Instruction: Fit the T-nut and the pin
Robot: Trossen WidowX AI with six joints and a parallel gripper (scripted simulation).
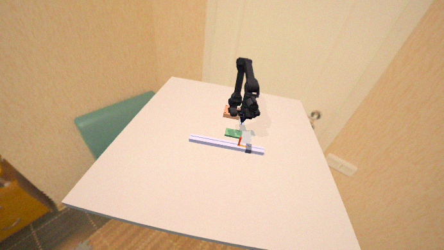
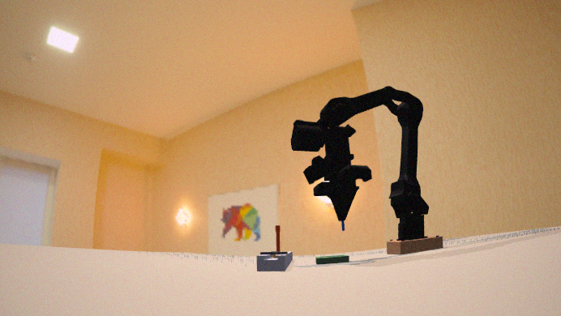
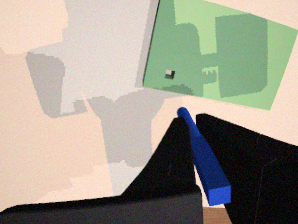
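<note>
Right now the green tray is 9 cm below my gripper tip, 2 cm to the right of it and 1 cm ahead of it. From my gripper tip the other things lie so: blue pin right at my gripper tip.
</note>
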